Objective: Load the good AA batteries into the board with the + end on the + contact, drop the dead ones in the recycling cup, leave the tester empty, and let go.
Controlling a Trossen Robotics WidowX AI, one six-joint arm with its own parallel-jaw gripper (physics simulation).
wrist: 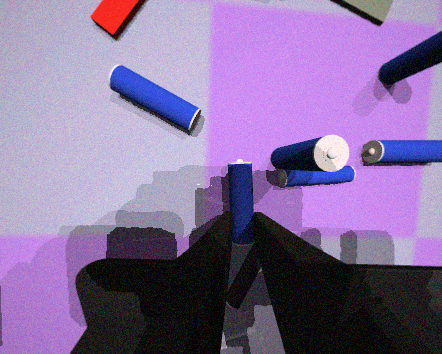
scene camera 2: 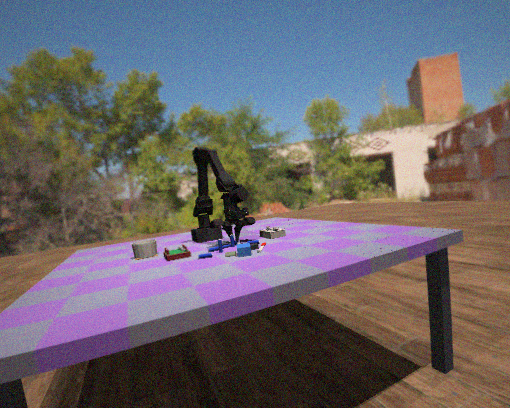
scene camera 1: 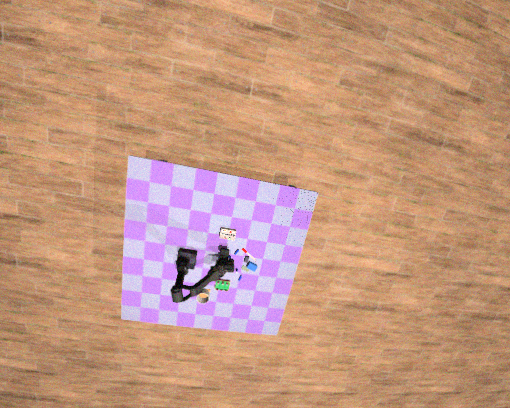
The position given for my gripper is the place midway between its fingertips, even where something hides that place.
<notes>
A black cylinder (wrist: 251, 266) rests on the table. Also in view: my gripper (scene camera 2: 235, 242).
My gripper is seen too in the wrist view (wrist: 242, 218).
</notes>
